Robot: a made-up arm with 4 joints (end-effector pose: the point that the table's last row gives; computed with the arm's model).
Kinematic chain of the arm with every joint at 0, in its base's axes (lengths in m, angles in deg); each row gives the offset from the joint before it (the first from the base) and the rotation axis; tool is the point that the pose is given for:
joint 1: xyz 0 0 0.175 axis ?
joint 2: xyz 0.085 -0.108 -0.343 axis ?
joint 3: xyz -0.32 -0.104 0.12 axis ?
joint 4: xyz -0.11 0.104 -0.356 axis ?
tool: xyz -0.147 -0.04 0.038
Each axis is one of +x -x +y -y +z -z.
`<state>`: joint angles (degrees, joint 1 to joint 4).
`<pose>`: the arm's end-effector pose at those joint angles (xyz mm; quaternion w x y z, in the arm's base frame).
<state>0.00 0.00 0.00 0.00</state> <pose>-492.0 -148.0 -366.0 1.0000 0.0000 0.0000 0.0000</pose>
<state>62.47 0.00 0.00 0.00</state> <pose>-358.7 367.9 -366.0 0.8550 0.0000 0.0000 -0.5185</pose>
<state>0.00 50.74 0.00 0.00</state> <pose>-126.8 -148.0 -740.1 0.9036 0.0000 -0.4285 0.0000</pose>
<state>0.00 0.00 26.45 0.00</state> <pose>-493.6 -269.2 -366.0 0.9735 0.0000 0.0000 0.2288</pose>
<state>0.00 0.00 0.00 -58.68</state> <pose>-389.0 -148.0 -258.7 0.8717 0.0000 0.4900 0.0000</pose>
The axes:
joint 1: -z
joint 2: -y
joint 3: +z
joint 4: -y

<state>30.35 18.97 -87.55 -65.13</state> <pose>-152.5 5.8 -335.1 0.5066 0.5213 0.1519 -0.6697</pose>
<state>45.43 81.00 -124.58 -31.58</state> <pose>80.9 -183.3 -331.1 0.1999 0.6043 -0.4637 -0.6163</pose>
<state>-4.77 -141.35 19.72 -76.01</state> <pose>393.4 -156.2 175.0 0.3213 -0.0535 -0.9364 -0.1309</pose>
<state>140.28 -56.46 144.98 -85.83</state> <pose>-86.4 333.8 25.0 0.9007 0.1857 0.3241 0.2219</pose>
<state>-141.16 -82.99 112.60 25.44</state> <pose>463.5 237.6 77.1 0.2971 0.0275 -0.7253 -0.6204</pose>
